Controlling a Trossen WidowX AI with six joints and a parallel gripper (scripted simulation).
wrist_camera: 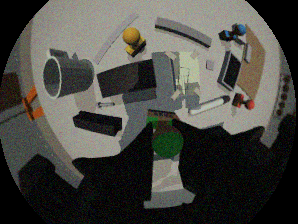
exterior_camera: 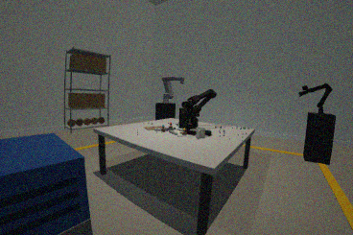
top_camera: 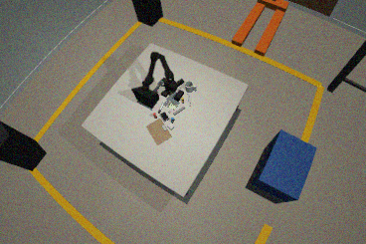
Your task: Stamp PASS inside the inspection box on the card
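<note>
Now: the dark ink pad 70 mm ahead of my gripper tip, 210 mm to the right of it and 90 mm below it. Round my gripper tip: green stamp (right at my gripper tip); light cylinder (10 mm behind, 160 mm to the right, 90 mm below); mug-like item (120 mm ahead, 190 mm to the left, 60 mm below).
</note>
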